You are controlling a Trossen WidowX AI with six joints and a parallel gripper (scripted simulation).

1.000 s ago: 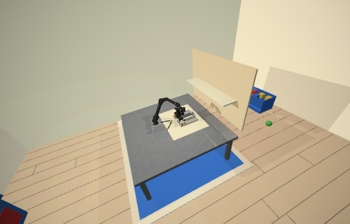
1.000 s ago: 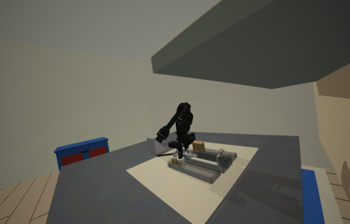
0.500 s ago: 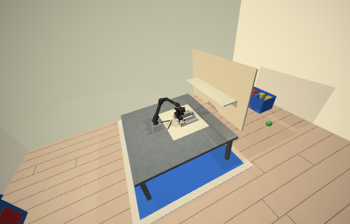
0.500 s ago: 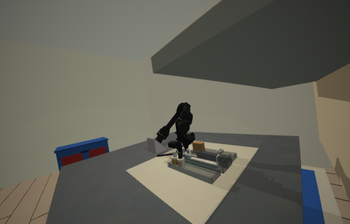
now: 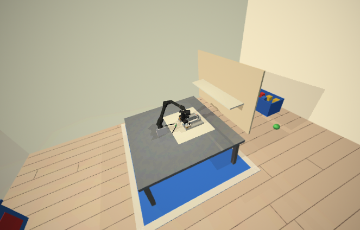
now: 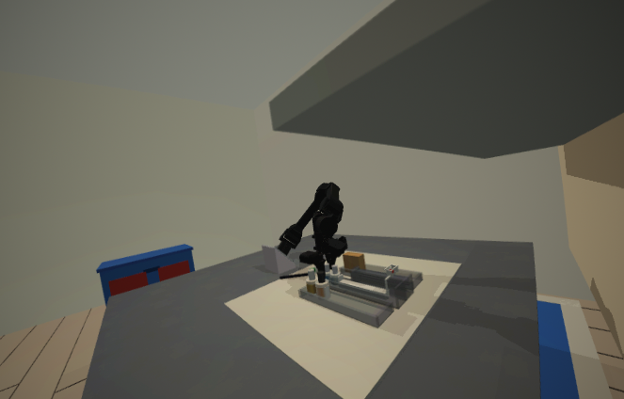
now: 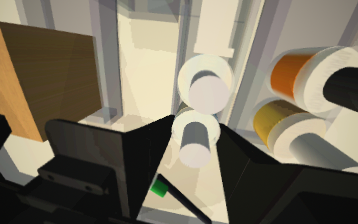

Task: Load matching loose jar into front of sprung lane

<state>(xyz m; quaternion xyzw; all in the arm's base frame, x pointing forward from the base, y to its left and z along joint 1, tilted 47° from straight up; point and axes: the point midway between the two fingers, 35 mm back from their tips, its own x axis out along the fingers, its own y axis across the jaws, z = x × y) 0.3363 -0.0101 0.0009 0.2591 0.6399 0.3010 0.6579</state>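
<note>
Now: the brown box 13 cm to the left of my gripper tip, 1 cm ahead of it and 1 cm above it. Also, from my gripper tip: grey lane rack 14 cm ahead, 3 cm to the left, 1 cm below.
</note>
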